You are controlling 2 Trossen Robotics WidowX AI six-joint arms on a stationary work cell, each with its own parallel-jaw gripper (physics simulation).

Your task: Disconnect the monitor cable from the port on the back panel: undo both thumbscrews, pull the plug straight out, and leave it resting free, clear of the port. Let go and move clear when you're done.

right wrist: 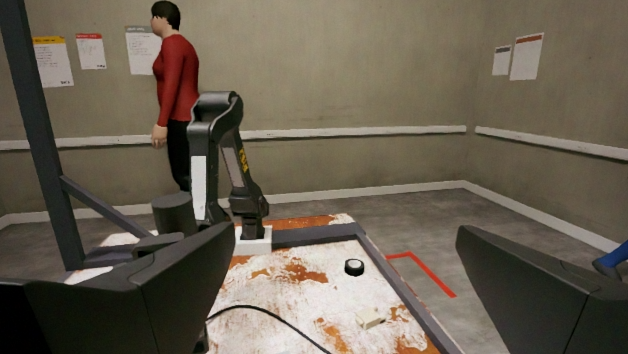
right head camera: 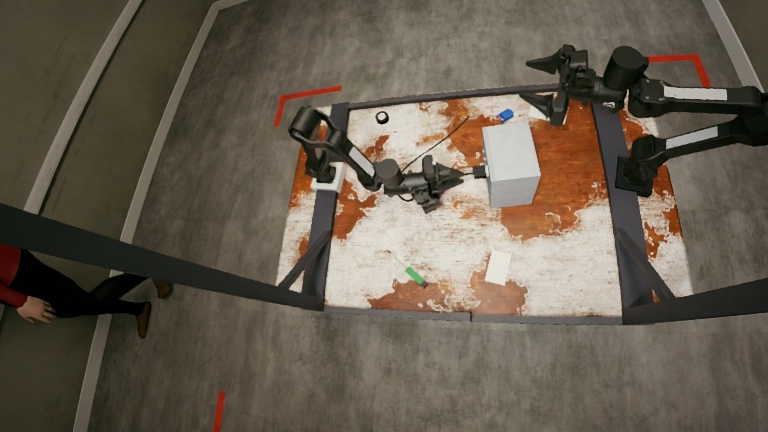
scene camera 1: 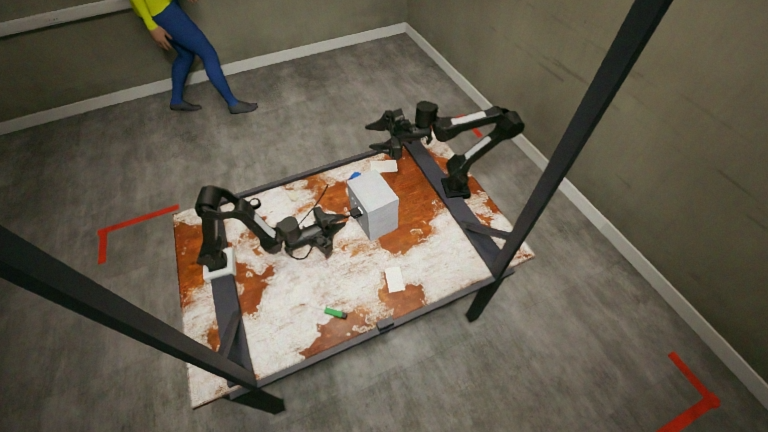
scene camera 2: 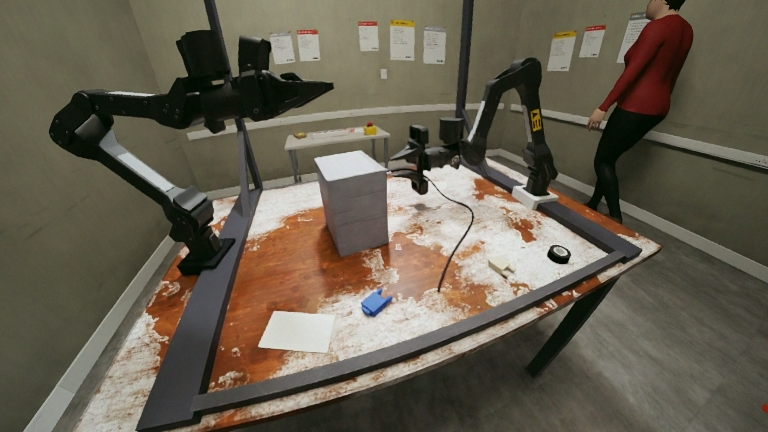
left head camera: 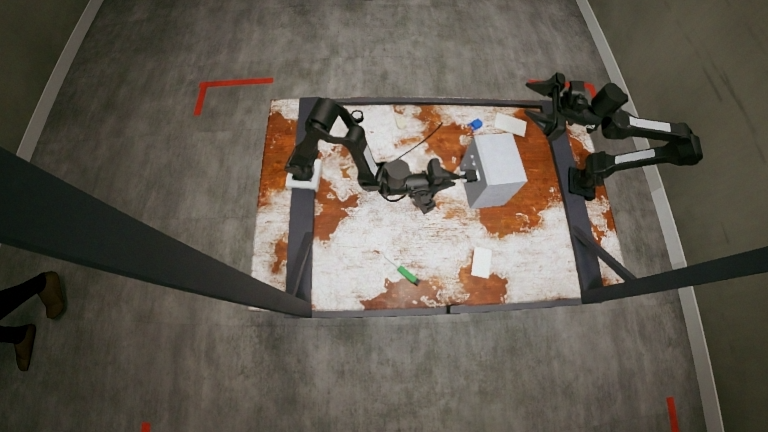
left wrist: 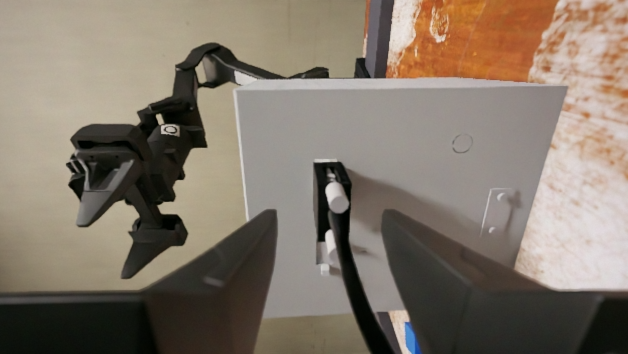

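The grey box stands upright, its back panel facing my left gripper. The black plug sits at the panel's port. A white upper thumbscrew and a partly hidden lower thumbscrew show on it. My left gripper is partly open, a little short of the plug; the black cable runs between its fingers, apart from both. My right gripper is wide open and empty, raised beyond the box.
A blue part and a white card lie near the box. A black roll, a cream block, a green screwdriver and another white card lie elsewhere on the table.
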